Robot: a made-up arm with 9 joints. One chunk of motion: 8 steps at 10 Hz.
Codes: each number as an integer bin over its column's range. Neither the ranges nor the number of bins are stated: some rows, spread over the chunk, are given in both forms.
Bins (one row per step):
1: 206 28 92 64 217 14
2: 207 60 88 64 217 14
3: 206 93 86 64 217 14
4: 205 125 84 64 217 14
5: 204 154 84 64 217 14
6: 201 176 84 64 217 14
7: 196 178 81 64 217 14
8: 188 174 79 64 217 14
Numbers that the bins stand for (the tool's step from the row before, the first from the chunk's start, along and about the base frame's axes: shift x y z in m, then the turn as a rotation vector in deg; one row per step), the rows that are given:
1: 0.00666 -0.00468 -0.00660 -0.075 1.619 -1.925
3: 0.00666 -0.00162 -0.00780 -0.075 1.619 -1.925
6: 0.00601 0.00228 -0.00820 -0.075 1.619 -1.925
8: 0.00433 0.00219 -0.00920 -0.075 1.619 -1.925
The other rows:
2: 0.00679 -0.00318 -0.00740 -0.075 1.619 -1.925
4: 0.00653 -0.00012 -0.00820 -0.075 1.619 -1.925
5: 0.00640 0.00125 -0.00820 -0.075 1.619 -1.925
7: 0.00536 0.00238 -0.00880 -0.075 1.619 -1.925

